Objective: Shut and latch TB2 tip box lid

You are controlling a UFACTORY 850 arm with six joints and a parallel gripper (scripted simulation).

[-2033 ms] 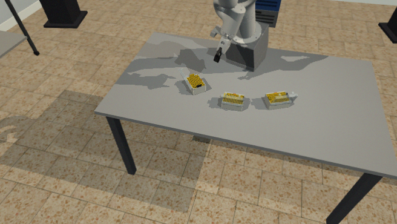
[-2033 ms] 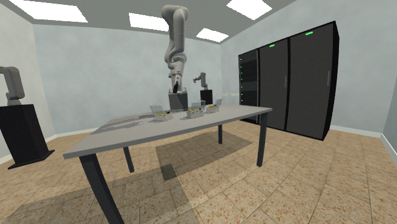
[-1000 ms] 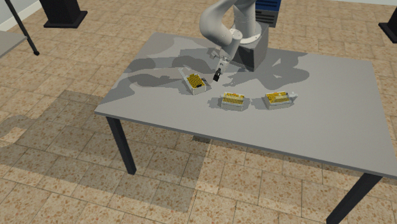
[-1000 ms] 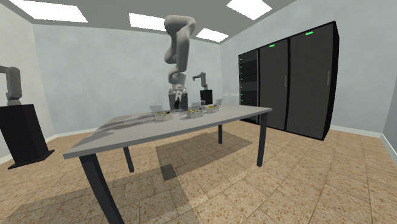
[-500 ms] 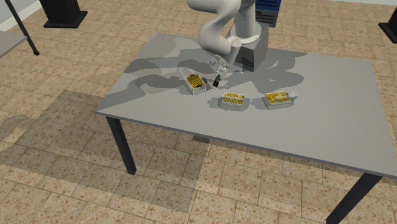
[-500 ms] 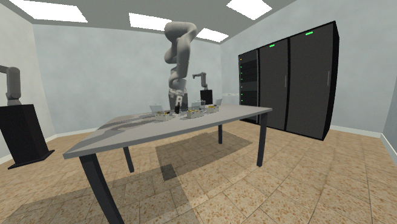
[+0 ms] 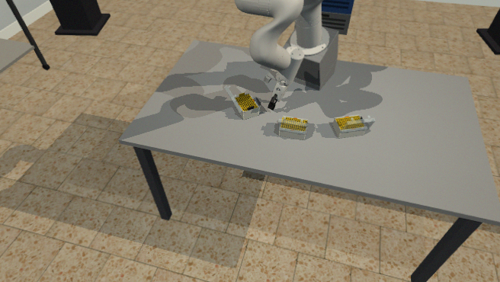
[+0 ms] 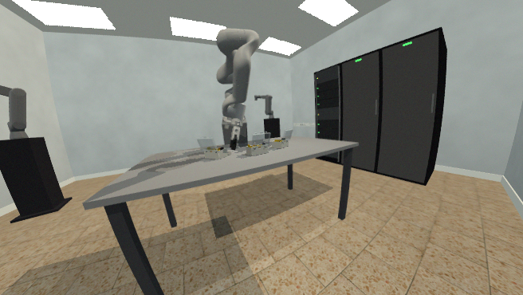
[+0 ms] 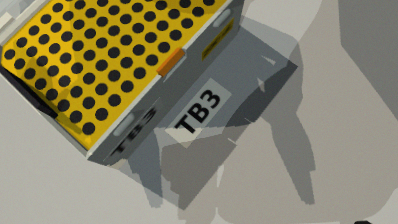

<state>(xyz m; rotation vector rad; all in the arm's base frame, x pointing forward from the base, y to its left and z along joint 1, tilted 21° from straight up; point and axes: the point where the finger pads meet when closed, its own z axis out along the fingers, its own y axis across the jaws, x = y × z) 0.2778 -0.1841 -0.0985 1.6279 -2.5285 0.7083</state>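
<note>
The yellow rack is 140 mm to the right of my hand, 20 mm ahead of it and 10 mm above it. From my hand the other things lie so: clear lid (200 mm to the right, 60 mm above, 50 mm ahead).
</note>
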